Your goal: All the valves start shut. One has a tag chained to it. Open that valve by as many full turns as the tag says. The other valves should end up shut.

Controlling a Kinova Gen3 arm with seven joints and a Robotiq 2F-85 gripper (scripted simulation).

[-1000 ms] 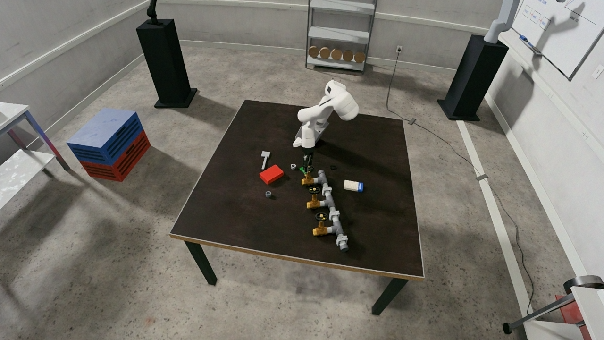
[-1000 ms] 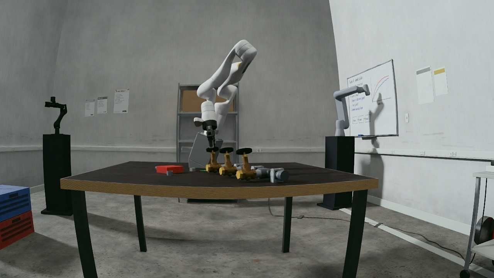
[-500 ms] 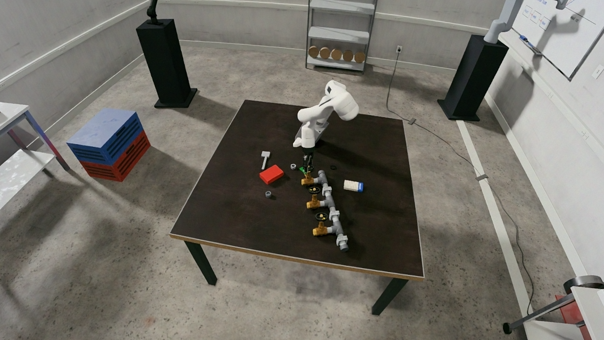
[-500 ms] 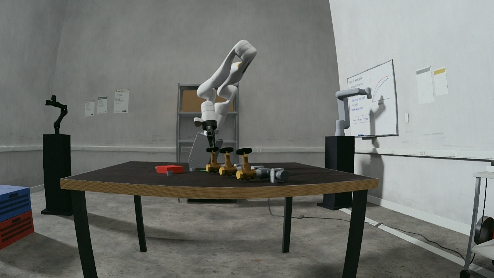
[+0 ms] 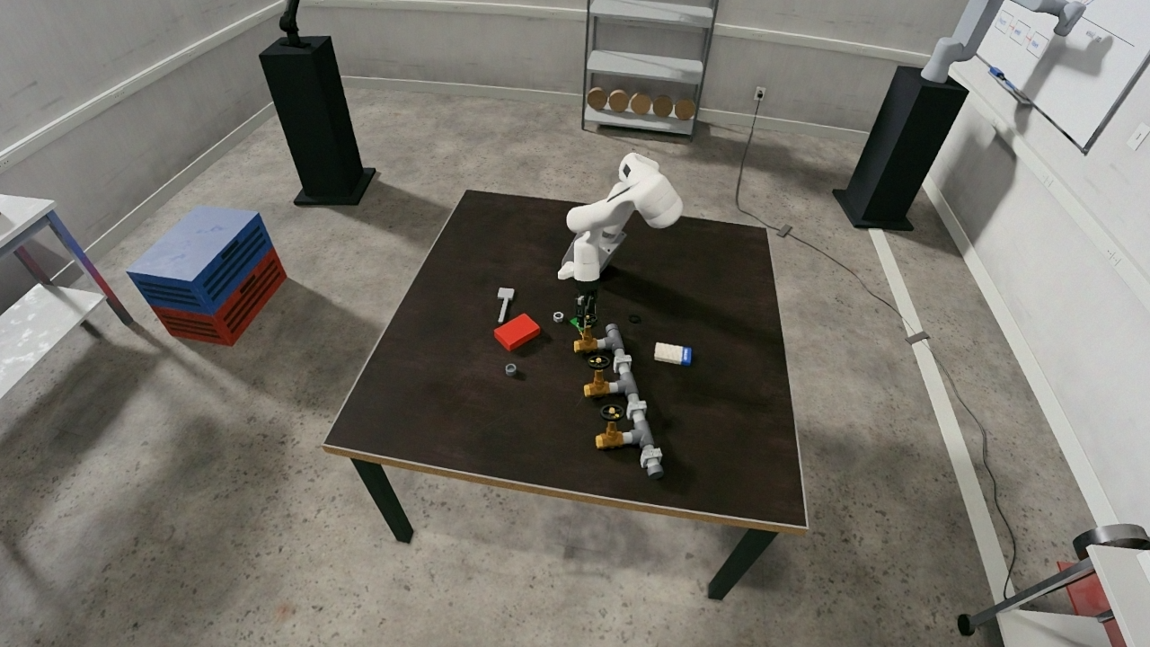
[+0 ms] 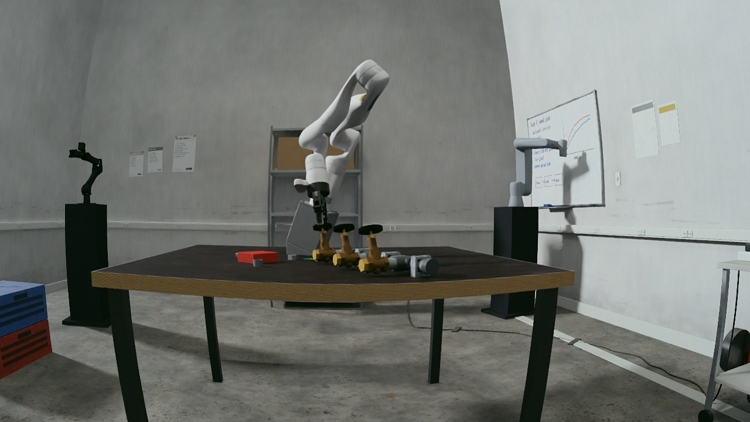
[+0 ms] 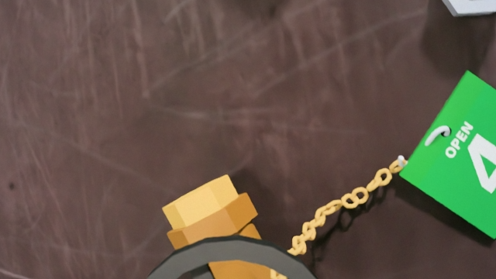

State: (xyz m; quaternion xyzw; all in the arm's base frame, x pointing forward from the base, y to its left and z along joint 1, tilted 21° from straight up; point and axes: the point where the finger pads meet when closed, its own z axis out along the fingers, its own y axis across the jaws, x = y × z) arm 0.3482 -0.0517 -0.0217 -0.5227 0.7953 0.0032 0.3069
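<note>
Right now the green tag is 90 mm behind my hand, 20 mm to the right of it and 110 mm below it. From my hand the other things lie so: white-and-blue box: 40 mm ahead, 270 mm to the left, 110 mm below; then red block: 30 mm behind, 220 mm to the right, 100 mm below; then small grey ring: 120 mm ahead, 220 mm to the right, 110 mm below.
</note>
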